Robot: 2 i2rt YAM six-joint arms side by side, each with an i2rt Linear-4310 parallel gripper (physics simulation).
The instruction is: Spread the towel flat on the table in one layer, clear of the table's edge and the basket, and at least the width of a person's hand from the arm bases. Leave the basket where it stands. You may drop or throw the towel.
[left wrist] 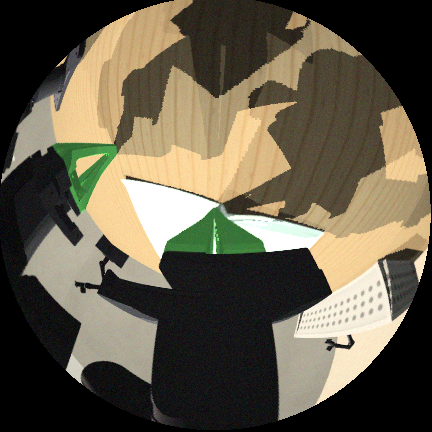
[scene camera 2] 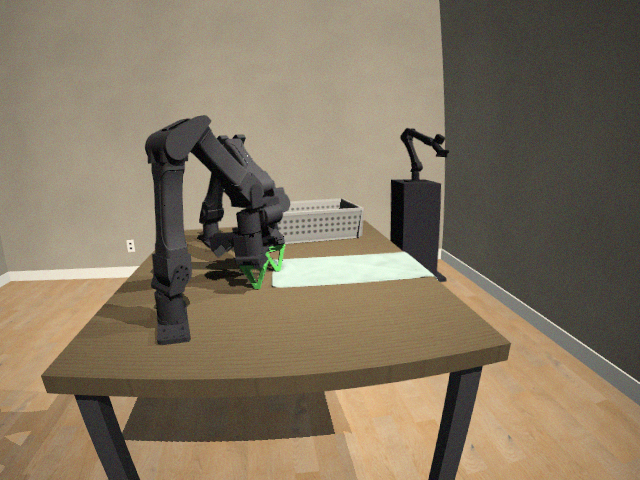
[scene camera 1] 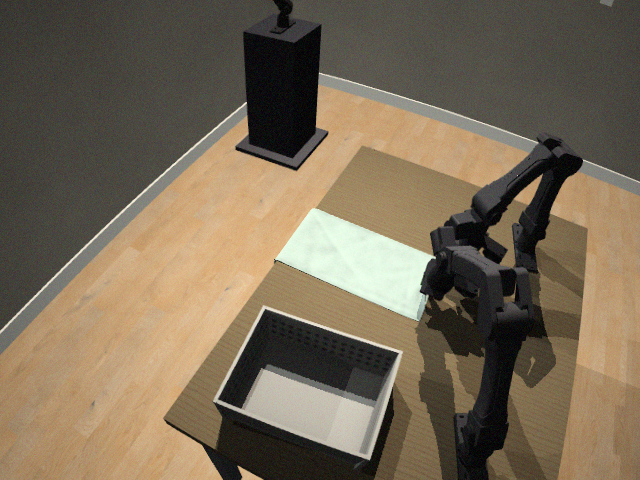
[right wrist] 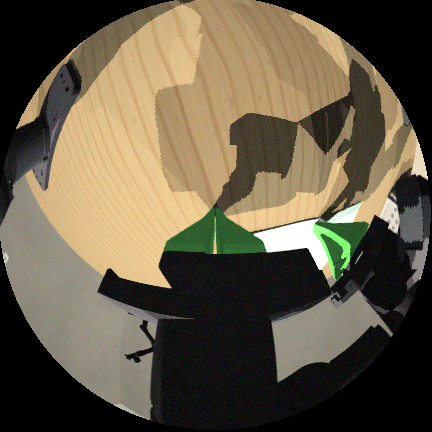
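The pale green towel [scene camera 1: 351,260] [scene camera 2: 346,269] [left wrist: 145,205] [right wrist: 290,241] lies as a long strip across the table, its far end along the table's left edge in scene camera 1. The end nearest the arms has a small raised fold; its layers cannot be counted. My left gripper [scene camera 2: 279,268] [left wrist: 214,213] [right wrist: 314,225] is shut on that end's edge, which puckers at the fingertips. My right gripper [scene camera 2: 256,285] [left wrist: 115,148] [right wrist: 214,212] is shut and empty, its tips low beside the same end, off the cloth. Arm bodies hide the fingers in scene camera 1.
The grey basket [scene camera 1: 305,434] [scene camera 2: 323,225] [left wrist: 345,310] stands on the wooden table [scene camera 1: 392,175] [scene camera 2: 330,320], near the towel's long side. The two arms are close together over the towel's end. A black pedestal [scene camera 1: 281,93] [scene camera 2: 416,217] with a small arm stands beyond the table.
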